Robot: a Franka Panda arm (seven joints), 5 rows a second.
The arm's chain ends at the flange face. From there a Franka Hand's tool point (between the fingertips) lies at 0.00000 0.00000 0.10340 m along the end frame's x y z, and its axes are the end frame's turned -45 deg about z.
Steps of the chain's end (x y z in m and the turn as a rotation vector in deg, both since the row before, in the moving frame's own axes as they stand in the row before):
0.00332 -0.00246 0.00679 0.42 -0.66 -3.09
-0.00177 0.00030 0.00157 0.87 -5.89 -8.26
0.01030 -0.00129 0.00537 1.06 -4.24 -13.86
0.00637 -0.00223 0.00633 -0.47 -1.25 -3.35
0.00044 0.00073 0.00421 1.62 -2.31 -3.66
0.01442 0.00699 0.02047 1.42 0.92 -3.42
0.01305 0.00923 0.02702 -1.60 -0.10 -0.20
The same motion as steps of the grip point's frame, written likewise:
0.00374 -0.00076 0.00678 0.76 -0.17 -3.09
-0.00846 -0.00916 0.00101 4.78 -3.55 -8.26
0.00337 0.00017 0.00507 3.75 -2.25 -13.86
0.00386 0.00200 0.00630 0.55 -1.22 -3.35
-0.00124 -0.00415 0.00408 2.78 -0.49 -3.66
0.00822 0.01441 0.02042 0.35 1.65 -3.42
0.00054 0.01767 0.02698 -1.06 -1.20 -0.20

